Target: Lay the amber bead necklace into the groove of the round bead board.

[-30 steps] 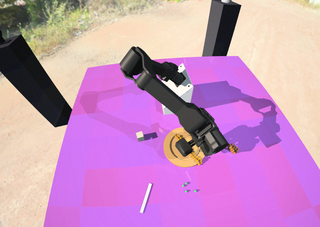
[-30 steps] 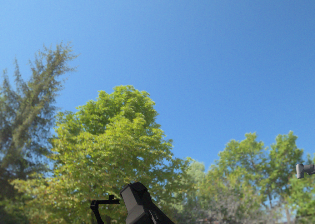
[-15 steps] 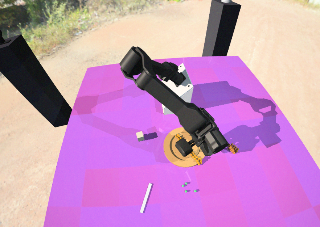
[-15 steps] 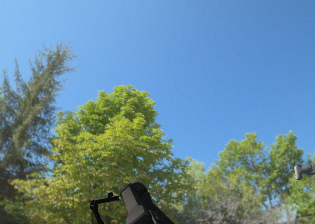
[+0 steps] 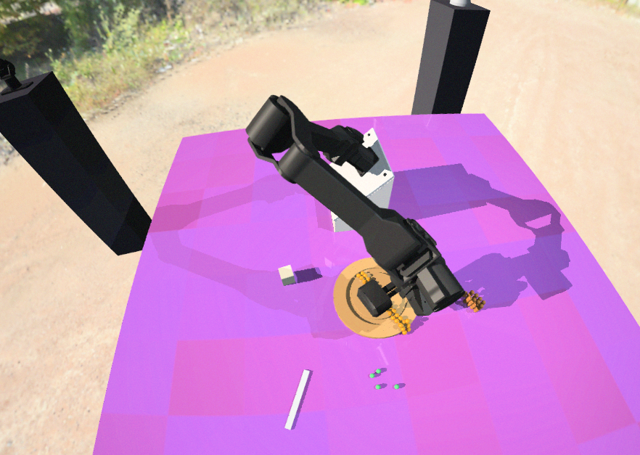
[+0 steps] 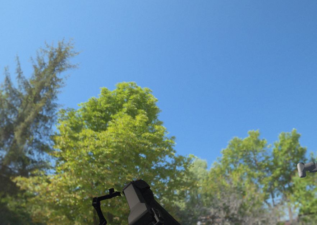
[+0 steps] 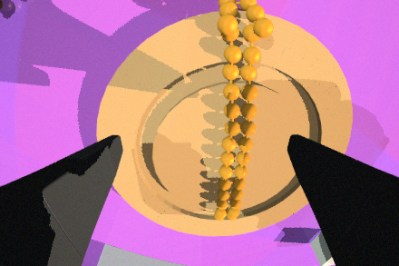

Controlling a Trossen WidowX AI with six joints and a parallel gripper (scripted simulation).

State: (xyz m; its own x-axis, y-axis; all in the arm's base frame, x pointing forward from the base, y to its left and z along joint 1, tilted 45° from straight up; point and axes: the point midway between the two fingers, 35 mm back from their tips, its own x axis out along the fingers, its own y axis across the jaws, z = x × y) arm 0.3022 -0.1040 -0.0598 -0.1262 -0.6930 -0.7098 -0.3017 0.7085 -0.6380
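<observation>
Right now the round tan bead board is 3 cm to the right of my gripper tip, 3 cm below it and 3 cm behind it. Also, from my gripper tip: small cream cube: 22 cm to the right, 13 cm behind, 2 cm below; then white bar: 25 cm to the right, 15 cm ahead, 4 cm below.
</observation>
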